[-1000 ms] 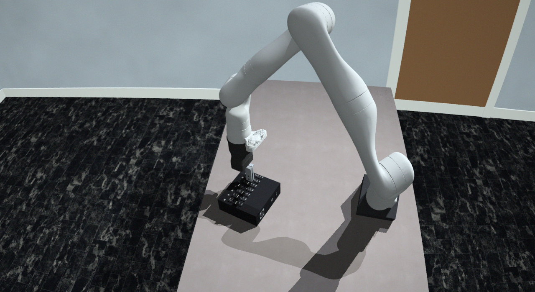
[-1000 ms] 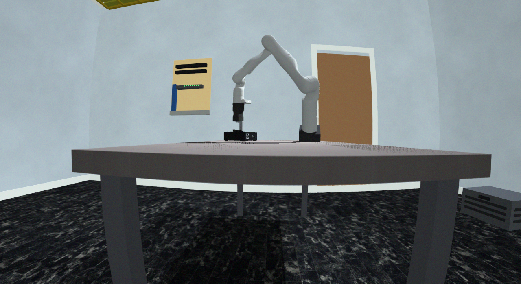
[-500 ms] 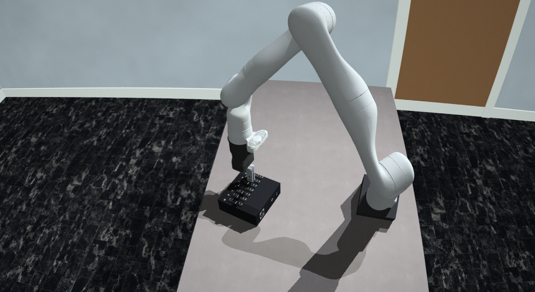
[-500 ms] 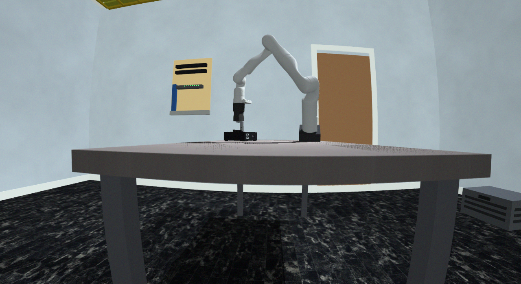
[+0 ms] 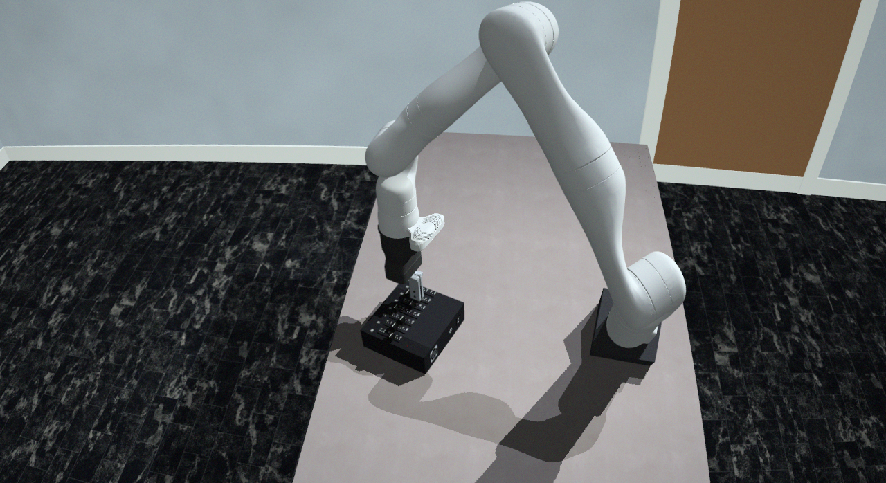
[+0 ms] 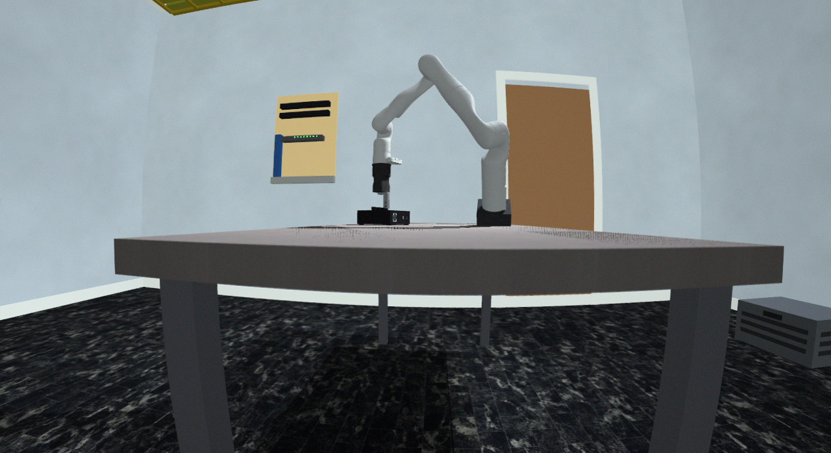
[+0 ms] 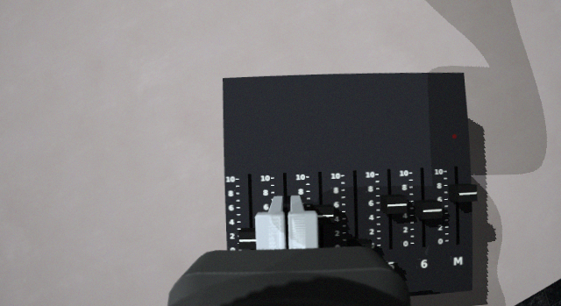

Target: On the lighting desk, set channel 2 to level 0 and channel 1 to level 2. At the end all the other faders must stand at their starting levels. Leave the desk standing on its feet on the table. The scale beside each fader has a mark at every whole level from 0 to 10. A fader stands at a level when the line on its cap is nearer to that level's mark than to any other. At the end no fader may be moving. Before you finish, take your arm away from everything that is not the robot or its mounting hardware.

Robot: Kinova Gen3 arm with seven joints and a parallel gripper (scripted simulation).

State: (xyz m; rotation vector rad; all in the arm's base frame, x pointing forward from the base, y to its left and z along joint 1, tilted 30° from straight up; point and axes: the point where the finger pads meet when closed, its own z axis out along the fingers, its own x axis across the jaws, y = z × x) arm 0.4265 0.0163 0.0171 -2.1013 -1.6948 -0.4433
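Right now the channel 3 cap is 2 cm to the left of my hand, 2 cm below it and 1 cm ahead of it. Round my hand: channel 2 cap 2 cm below, 2 cm ahead, 1 cm to the right; channel 4 cap 4 cm to the left, 3 cm ahead, 2 cm below; channel 1 cap 3 cm to the right, 2 cm below, 1 cm ahead.
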